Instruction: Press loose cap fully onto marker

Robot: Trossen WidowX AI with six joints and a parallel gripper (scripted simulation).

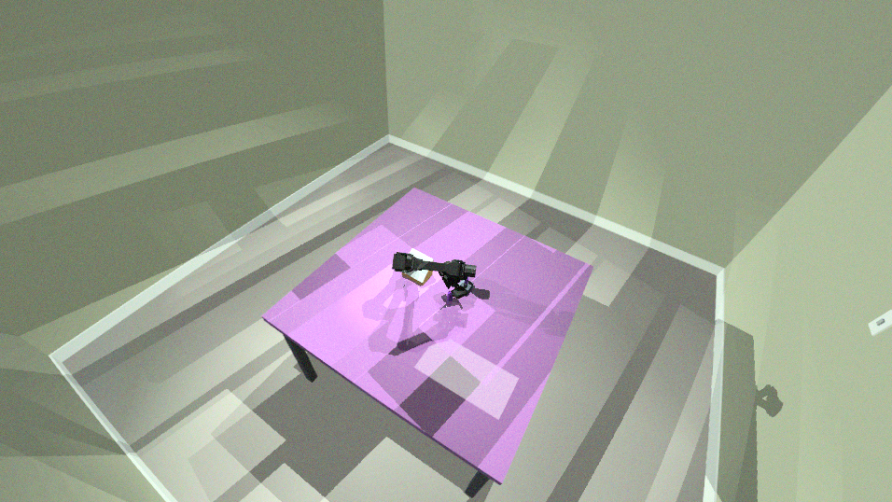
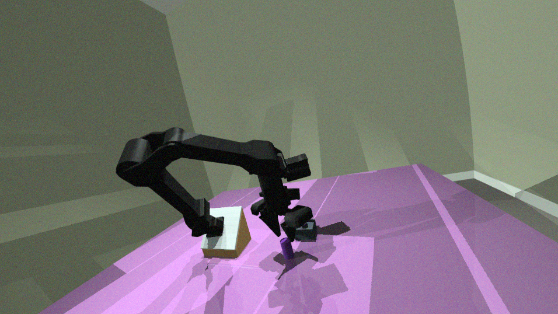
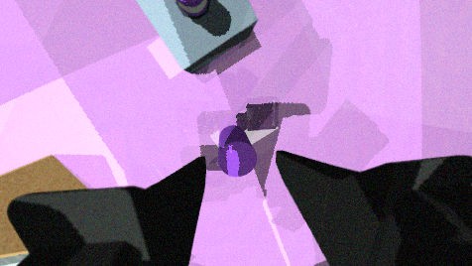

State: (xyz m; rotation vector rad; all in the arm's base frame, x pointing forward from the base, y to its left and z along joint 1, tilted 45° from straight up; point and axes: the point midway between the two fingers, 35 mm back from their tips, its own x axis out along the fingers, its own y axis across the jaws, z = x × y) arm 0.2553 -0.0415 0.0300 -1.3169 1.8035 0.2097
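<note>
Now: gripper tip 3 cm above the purple cap. Round my gripper tip: dark grey-green holder block (4 cm ahead, 10 cm to the left, 4 cm below).
</note>
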